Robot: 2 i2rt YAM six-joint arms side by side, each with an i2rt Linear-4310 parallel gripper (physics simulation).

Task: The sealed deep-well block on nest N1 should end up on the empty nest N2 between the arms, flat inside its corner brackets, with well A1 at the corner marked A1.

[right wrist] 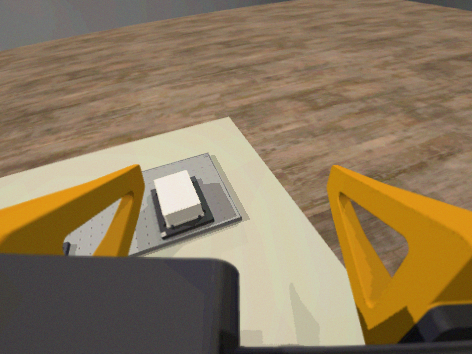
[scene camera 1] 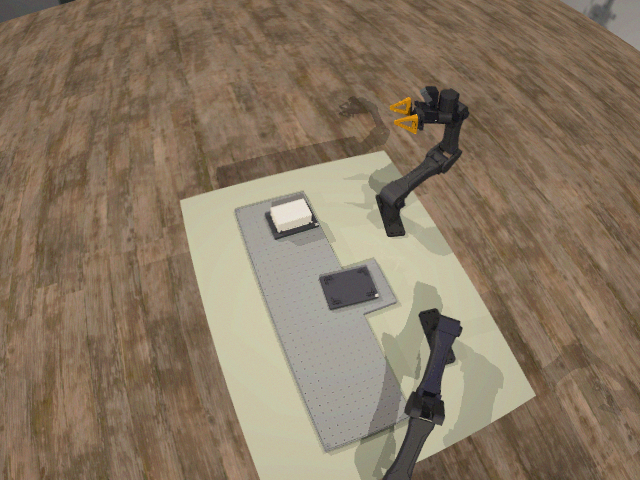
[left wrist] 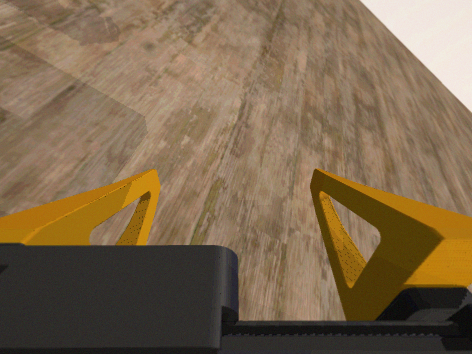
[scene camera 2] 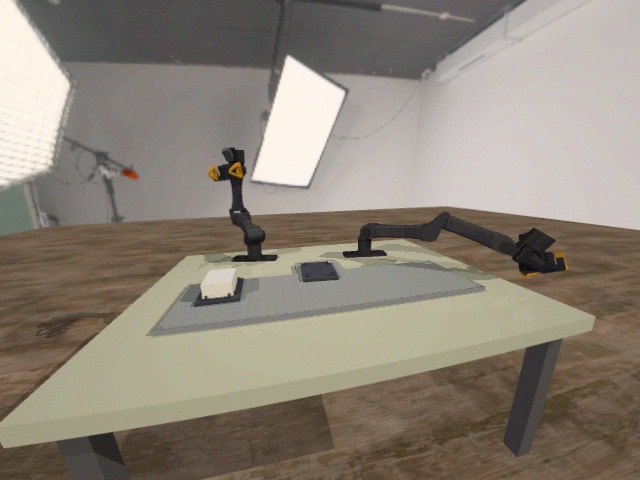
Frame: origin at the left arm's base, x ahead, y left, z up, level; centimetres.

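Where they show: left gripper, fingertip midpoint: [left wrist: 235, 177] [scene camera 2: 551, 270]; right gripper, fingertip midpoint: [right wrist: 235, 175] [scene camera 1: 392, 114] [scene camera 2: 218, 173]; left arm's base at its link origin: [scene camera 1: 436, 337] [scene camera 2: 364, 254]; right arm's base at its link origin: [scene camera 1: 390, 215] [scene camera 2: 255, 259].
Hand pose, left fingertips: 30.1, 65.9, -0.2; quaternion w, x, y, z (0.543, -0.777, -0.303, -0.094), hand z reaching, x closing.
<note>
Each offset is from my left fingertips to the top centre of the thing, as dx, dy, dz. Level surfaces: height alone.
The white deep-well block @[+7.1, -120.3, +6.8] [scene camera 1: 291, 214] [scene camera 2: 218, 283] [right wrist: 176, 195] sits on the dark nest N1 @[+7.1, -120.3, +3.6] [scene camera 1: 279, 234] [scene camera 2: 217, 300] [right wrist: 208, 217]. The dark nest N2 @[-6.2, -89.3, +3.2] [scene camera 1: 348, 287] [scene camera 2: 318, 271] holds no block; a small white mark shows at one corner in scene camera 1. My right gripper [scene camera 1: 393, 115] [scene camera 2: 224, 172] [right wrist: 235, 175] is open and empty, high in the air and well apart from the block. My left gripper [scene camera 2: 547, 264] [left wrist: 235, 177] is open and empty, out beyond the table's right edge in scene camera 2. The marking of well A1 is too small to read.
Both nests sit on a grey perforated plate @[dz +1.4] [scene camera 1: 330, 382] [scene camera 2: 361, 298] on the pale table @[dz +0.2] [scene camera 1: 227, 361] [scene camera 2: 310, 356]. The two arm bases [scene camera 1: 392, 222] [scene camera 2: 364, 253] stand along the table's far side in scene camera 2. The left arm reaches out over the table's edge.
</note>
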